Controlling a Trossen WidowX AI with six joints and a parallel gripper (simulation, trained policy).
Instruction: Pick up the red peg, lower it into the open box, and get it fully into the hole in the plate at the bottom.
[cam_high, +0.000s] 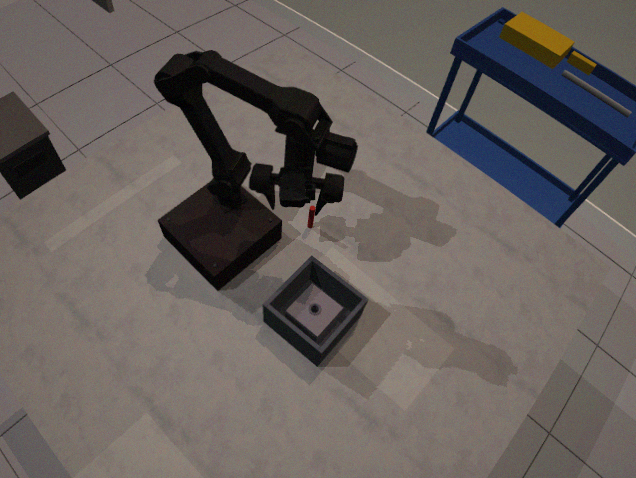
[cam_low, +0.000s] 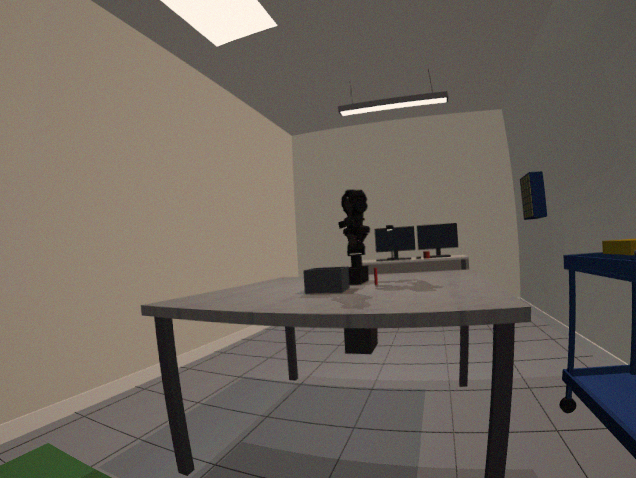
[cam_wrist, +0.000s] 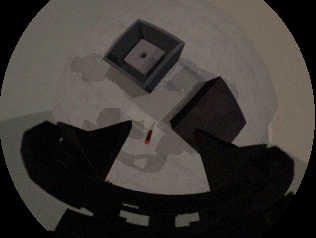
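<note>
The red peg lies 40 mm behind my gripper tip, 90 mm to the left of it and 140 mm below it. Round my gripper tip: dark box: 170 mm ahead, 60 mm to the right, 150 mm below; pale plate: 170 mm ahead, 60 mm to the right, 130 mm below.
</note>
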